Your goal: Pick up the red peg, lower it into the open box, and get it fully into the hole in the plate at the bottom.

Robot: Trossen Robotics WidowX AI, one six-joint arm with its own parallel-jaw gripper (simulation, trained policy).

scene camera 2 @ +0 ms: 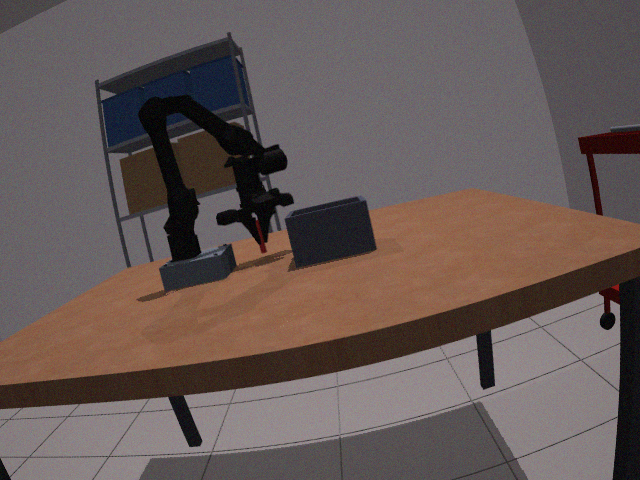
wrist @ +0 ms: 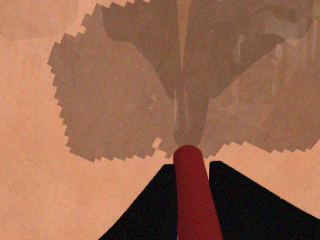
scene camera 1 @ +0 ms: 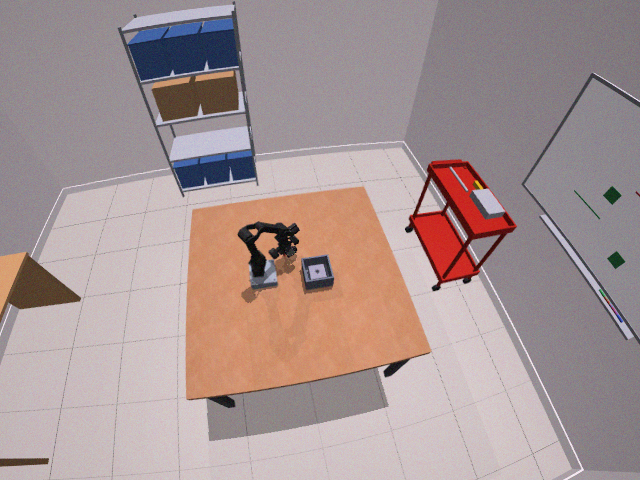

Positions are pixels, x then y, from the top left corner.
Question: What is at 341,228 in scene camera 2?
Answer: A dark grey box.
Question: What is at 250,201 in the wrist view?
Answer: My gripper.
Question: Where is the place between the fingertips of my gripper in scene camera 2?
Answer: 263,243
